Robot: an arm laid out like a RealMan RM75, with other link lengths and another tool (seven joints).
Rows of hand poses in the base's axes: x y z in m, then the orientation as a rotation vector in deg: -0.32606, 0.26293, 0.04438, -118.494, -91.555, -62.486; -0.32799, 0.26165, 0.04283, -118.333, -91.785, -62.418; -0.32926, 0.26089, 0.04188, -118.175, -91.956, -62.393; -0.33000, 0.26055, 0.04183, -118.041, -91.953, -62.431; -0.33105, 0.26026, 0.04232, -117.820, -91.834, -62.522; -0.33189, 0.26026, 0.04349, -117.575, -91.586, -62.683; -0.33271, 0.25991, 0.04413, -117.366, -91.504, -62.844; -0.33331, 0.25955, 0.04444, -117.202, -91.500, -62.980; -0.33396, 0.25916, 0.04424, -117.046, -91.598, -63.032; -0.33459, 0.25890, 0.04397, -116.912, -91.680, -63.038; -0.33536, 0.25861, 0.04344, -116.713, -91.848, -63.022; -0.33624, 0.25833, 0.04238, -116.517, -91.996, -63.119; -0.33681, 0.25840, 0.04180, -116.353, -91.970, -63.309; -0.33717, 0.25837, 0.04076, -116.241, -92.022, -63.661; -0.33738, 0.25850, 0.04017, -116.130, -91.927, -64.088; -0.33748, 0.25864, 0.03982, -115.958, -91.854, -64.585; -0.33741, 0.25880, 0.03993, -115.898, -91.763, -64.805; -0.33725, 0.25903, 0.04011, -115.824, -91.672, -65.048
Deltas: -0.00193, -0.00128, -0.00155, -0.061, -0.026, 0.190; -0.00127, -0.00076, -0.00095, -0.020, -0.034, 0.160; -0.00074, -0.00034, -0.00005, 0.085, -0.012, 0.076; -0.00105, -0.00029, 0.00049, 0.217, 0.006, 0.083; -0.00084, 0.00000, 0.00117, 0.322, 0.010, 0.042; -0.00082, -0.00035, 0.00064, 0.196, -0.059, 0.069; -0.00060, -0.00036, 0.00031, 0.117, -0.078, 0.071; -0.00065, -0.00039, -0.00020, 0.036, -0.060, 0.117; -0.00063, -0.00026, -0.00027, 0.026, -0.024, 0.110; -0.00077, -0.00029, -0.00053, 0.006, -0.037, 0.183; -0.00088, -0.00028, -0.00106, 0.033, -0.109, 0.147; -0.00057, 0.00007, -0.00058, 0.138, -0.107, 0.050; -0.00036, -0.00003, -0.00104, 0.082, -0.256, 0.000; -0.00021, 0.00013, -0.00059, 0.185, -0.250, -0.064; -0.00010, 0.00014, -0.00035, 0.214, -0.303, -0.036; 0.00007, 0.00016, 0.00011, 0.123, -0.112, -0.044; 0.00016, 0.00023, 0.00018, 0.134, -0.127, -0.041
